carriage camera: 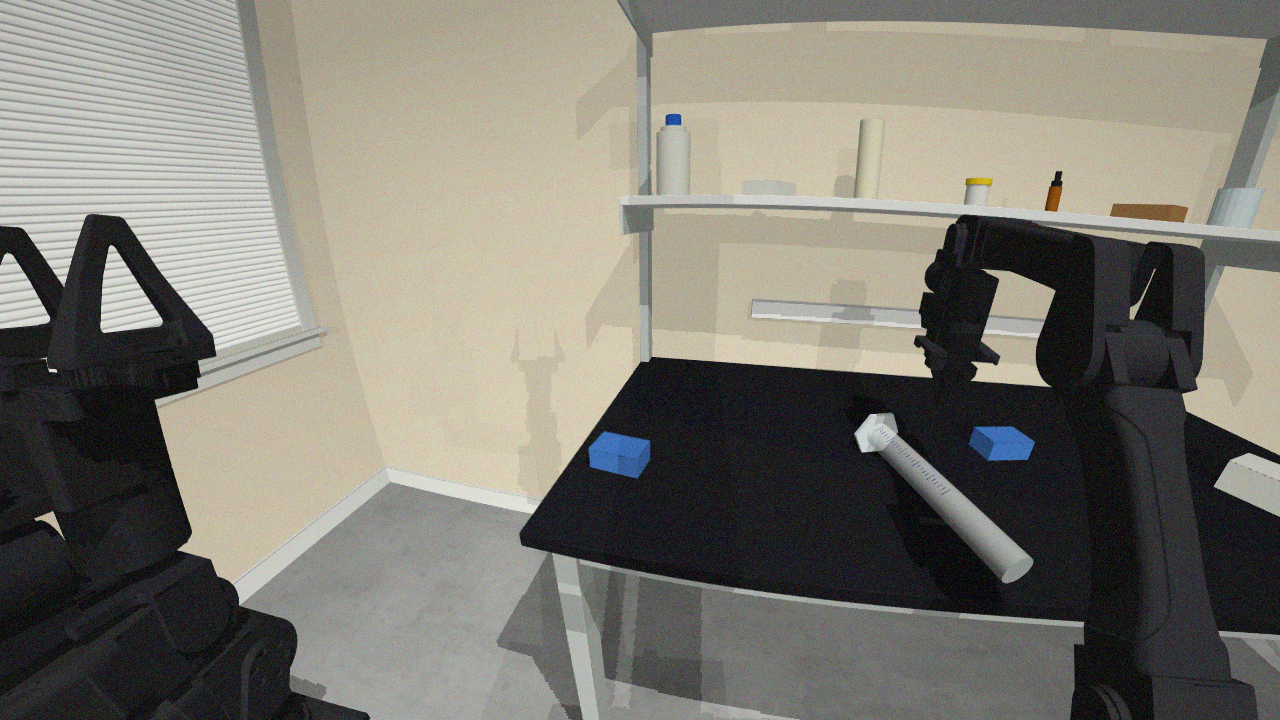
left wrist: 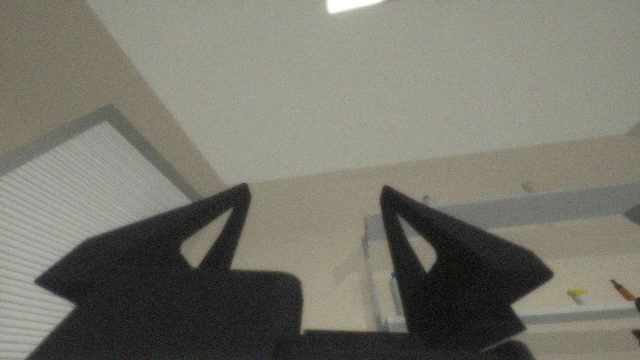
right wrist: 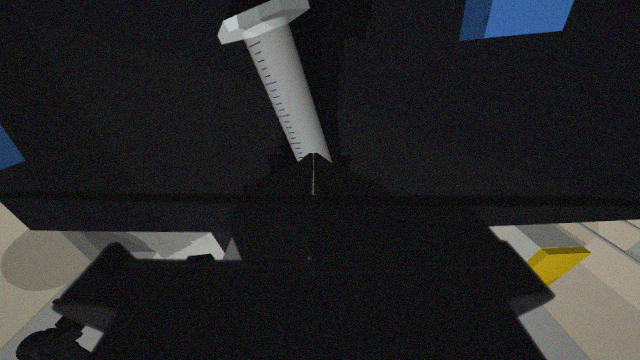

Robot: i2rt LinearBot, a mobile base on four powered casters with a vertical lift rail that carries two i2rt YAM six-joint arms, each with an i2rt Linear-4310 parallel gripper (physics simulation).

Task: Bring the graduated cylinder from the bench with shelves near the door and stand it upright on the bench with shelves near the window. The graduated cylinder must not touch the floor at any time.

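Places are measured from the left arm's base along level axes (x ahead, y left, z up), in metres.
Pixels of known places: left gripper, between the fingertips: (carriage camera: 51,221) (left wrist: 314,191); right gripper, between the fingertips: (carriage camera: 937,404) (right wrist: 313,161).
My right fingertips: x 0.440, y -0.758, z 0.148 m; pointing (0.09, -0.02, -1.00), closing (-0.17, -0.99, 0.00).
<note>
Ahead of a thing's pixels: the offset from my right fingertips to its top centre. "*": to the spot under its first point. Level surfaces: height alone.
The white graduated cylinder @[* 0.013 m left, 0.098 m back, 0.102 m down] (carriage camera: 948,497) (right wrist: 287,90) lies on its side on the black bench top @[0.150 m down] (carriage camera: 733,501). Its hexagonal foot points to the back and its other end to the front edge. This bench has shelves and stands beside the window @[* 1.883 m left, 0.274 m ahead, 0.517 m up] (carriage camera: 134,161). My right gripper (carriage camera: 953,398) (right wrist: 313,161) is shut and empty. It points down, behind the cylinder in the carriage view; in the right wrist view its fingertips hide part of the tube. Whether they touch it, I cannot tell. My left gripper (carriage camera: 59,223) (left wrist: 314,191) is open and empty, pointing up at the left, away from the bench.
Blue blocks @[0.508 m left, 0.045 m ahead, 0.109 m down] (carriage camera: 619,454) @[0.236 m right, 0.091 m ahead, 0.109 m down] (carriage camera: 1001,443) lie on either side of the cylinder. A white box @[* 0.617 m right, 0.082 m back, 0.114 m down] (carriage camera: 1253,483) lies at the right. The shelf @[0.291 m up] (carriage camera: 787,204) above holds a blue-capped bottle @[* 0.424 m left, 0.368 m ahead, 0.382 m up] (carriage camera: 673,161), a tall cream cylinder @[* 0.006 m right, 0.376 m ahead, 0.399 m up] (carriage camera: 870,159) and small containers.
</note>
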